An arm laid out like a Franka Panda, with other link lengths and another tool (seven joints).
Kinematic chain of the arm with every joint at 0, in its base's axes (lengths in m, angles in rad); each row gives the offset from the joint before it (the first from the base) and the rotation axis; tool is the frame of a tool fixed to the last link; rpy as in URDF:
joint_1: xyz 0 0 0.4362 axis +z
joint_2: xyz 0 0 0 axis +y
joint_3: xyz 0 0 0.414 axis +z
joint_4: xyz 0.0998 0 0 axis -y
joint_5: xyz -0.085 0 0.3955 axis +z
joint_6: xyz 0 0 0 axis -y
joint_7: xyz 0.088 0 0 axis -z
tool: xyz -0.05 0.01 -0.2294 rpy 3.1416 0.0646 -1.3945
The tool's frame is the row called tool.
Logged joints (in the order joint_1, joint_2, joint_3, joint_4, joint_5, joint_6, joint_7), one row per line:
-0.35 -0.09 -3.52 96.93 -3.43 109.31 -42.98
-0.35 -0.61 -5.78 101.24 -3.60 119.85 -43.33
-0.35 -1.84 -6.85 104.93 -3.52 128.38 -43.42
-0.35 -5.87 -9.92 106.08 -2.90 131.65 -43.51
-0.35 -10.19 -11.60 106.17 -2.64 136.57 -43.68
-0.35 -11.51 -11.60 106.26 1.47 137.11 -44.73
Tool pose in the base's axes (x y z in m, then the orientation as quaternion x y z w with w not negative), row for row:
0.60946 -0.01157 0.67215 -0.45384 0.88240 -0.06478 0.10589
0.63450 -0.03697 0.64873 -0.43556 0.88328 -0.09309 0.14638
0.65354 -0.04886 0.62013 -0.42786 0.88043 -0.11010 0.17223
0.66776 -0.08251 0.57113 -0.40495 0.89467 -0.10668 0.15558
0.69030 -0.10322 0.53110 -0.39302 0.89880 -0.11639 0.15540
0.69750 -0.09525 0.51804 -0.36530 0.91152 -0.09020 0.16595
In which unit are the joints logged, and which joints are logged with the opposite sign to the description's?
The joints are logged in degrees. Opposite sign: joint_2, joint_4, joint_7.
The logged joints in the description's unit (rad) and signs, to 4 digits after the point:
-0.0061 0.0016 -0.0614 -1.6917 -0.0599 1.9078 0.7501
-0.0061 0.0106 -0.1009 -1.7670 -0.0628 2.0918 0.7563
-0.0061 0.0321 -0.1196 -1.8314 -0.0614 2.2407 0.7578
-0.0061 0.1025 -0.1731 -1.8514 -0.0506 2.2977 0.7594
-0.0061 0.1778 -0.2025 -1.8530 -0.0461 2.3836 0.7624
-0.0061 0.2009 -0.2025 -1.8546 0.0257 2.3930 0.7807

